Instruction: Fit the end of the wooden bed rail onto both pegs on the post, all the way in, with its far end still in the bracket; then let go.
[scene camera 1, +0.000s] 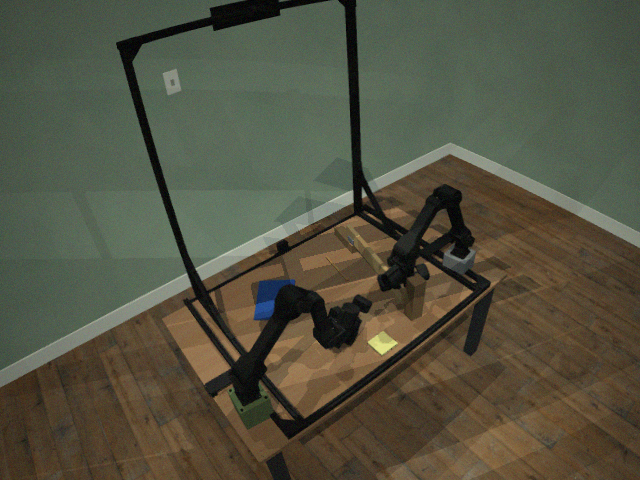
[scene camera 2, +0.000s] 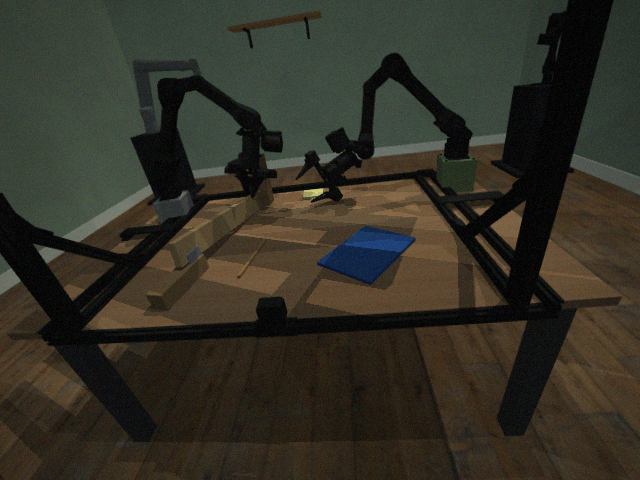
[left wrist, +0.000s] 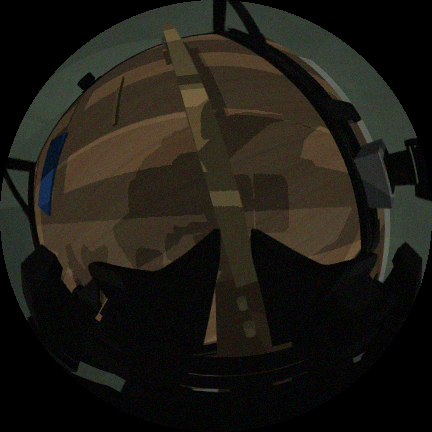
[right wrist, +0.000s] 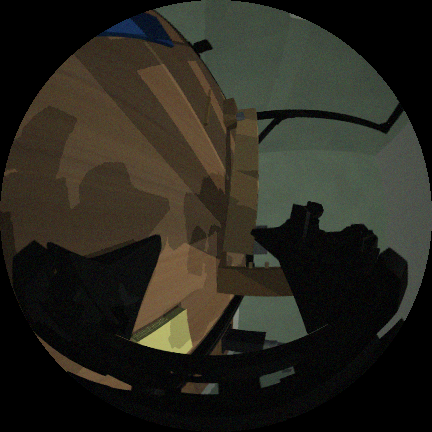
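Seen in the pictures: left gripper, between the fingertips: (scene camera 1: 401, 287) (scene camera 2: 249, 197) (left wrist: 235, 234) (right wrist: 251, 233); right gripper, between the fingertips: (scene camera 1: 363, 311) (scene camera 2: 303, 191) (left wrist: 86, 289) (right wrist: 219, 243); left arm's base, origin of its link: (scene camera 1: 460, 252) (scene camera 2: 171, 196) (left wrist: 389, 169); right arm's base, origin of its link: (scene camera 1: 247, 394) (scene camera 2: 456, 156).
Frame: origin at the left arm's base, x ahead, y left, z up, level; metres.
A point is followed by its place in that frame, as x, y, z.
The wooden bed rail (scene camera 1: 368, 253) {0.236, -0.297, -0.004} (scene camera 2: 214, 227) {0.227, -0.322, -0.011} (left wrist: 215, 162) {0.281, -0.134, -0.011} (right wrist: 243, 190) {0.277, -0.177, -0.036} runs from the low wooden block (scene camera 2: 178, 284) {0.174, -0.511, -0.051} to the upright post (scene camera 1: 413, 302) {0.363, 0.012, 0.017} (scene camera 2: 265, 192) {0.346, -0.032, -0.031} (right wrist: 252, 280) {0.357, -0.014, -0.013}. Its far end is at the grey bracket (scene camera 1: 351, 240) (scene camera 2: 193, 254) {0.195, -0.431, -0.025} (right wrist: 240, 116) {0.199, -0.420, -0.026}; how deep it sits cannot be told. Its near end is apart from the post. Two pegs (left wrist: 245, 316) {0.326, -0.025, -0.010} (right wrist: 258, 265) {0.312, -0.022, -0.007} show uncovered on the post. My left gripper (scene camera 2: 251, 191) {0.296, -0.088, -0.022} (left wrist: 235, 234) {0.296, -0.088, -0.022} is shut on the rail near that end. My right gripper (scene camera 2: 305, 189) {0.483, -0.121, -0.018} (right wrist: 219, 243) {0.483, -0.121, -0.018} is open and empty, beside the rail's near end.
A blue flat object (scene camera 1: 268, 297) {0.628, -0.486, -0.073} (scene camera 2: 368, 253) {0.611, -0.480, -0.074} and a thin stick (scene camera 1: 337, 267) {0.327, -0.389, -0.075} (scene camera 2: 251, 258) {0.323, -0.410, -0.075} lie on the table. A yellow pad (scene camera 1: 382, 343) {0.521, -0.001, -0.072} (right wrist: 172, 332) {0.508, -0.021, -0.072} lies near the post. A black frame (scene camera 1: 356, 129) {-0.021, -0.561, 0.377} borders the table.
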